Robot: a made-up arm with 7 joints.
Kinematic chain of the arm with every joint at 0, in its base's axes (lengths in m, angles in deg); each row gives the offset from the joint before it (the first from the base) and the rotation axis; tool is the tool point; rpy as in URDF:
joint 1: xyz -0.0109 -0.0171 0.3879 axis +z
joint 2: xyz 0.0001 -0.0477 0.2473 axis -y
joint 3: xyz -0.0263 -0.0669 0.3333 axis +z
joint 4: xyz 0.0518 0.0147 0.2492 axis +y
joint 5: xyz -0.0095 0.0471 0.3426 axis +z
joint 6: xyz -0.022 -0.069 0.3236 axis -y
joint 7: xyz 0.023 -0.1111 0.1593 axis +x
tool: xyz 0.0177 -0.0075 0.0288 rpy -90 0 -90
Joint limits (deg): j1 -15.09..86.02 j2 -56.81..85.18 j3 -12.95..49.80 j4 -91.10..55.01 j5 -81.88..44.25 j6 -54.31..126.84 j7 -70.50..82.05
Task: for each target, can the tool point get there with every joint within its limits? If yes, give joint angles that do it. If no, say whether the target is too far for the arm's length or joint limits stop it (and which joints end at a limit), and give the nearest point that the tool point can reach.
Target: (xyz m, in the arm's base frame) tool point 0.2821 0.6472 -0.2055
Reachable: no: joint limits stop it (at a limit: joint 1, joint 2, joint 3, joint 4, joint 5) | nearest point -0.3213 0.3290 0.0033 | short by 0.713 m
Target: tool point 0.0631 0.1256 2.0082
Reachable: yes | joints 51.92 5.03 29.01 38.45 -32.67 63.97 37.44
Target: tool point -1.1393 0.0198 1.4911
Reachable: yes | joints -2.04 39.34 -4.89 -10.72 -72.08 30.84 -7.25
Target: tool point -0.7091 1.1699 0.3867
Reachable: no: joint limits stop it (at a limit: joint 1, joint 2, joint 4, joint 5) | nearest point -0.4234 1.0643 0.6654 | short by 0.413 m
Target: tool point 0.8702 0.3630 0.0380
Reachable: no: joint limits stop it (at a limit: joint 2, joint 4, joint 5, joint 6) | nearest point 1.0001 0.4190 0.4388 | short by 0.425 m
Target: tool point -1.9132 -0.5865 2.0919
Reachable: no: too far | nearest point -1.1453 -0.3566 1.5039 | short by 0.994 m
